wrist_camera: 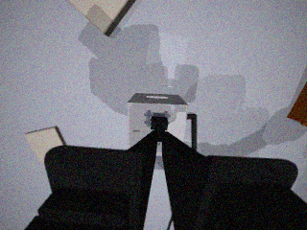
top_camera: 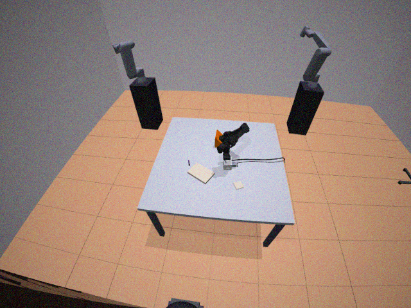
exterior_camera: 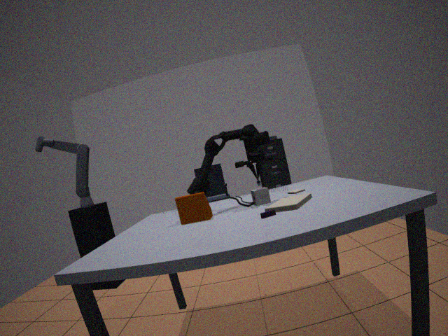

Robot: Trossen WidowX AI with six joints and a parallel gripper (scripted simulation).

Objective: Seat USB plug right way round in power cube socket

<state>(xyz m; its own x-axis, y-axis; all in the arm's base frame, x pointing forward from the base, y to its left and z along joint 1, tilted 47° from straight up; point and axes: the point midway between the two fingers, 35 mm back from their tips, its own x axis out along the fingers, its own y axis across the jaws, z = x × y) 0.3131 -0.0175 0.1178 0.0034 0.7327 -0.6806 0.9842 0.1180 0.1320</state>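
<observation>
My gripper tip is now 2 cm above the dark USB plug. Round my gripper tip: tan board (21 cm to the right, 12 cm below, 12 cm ahead); purple piece (35 cm to the right, 12 cm below, 1 cm ahead); tan pad (20 cm ahead, 15 cm to the left, 13 cm below).
</observation>
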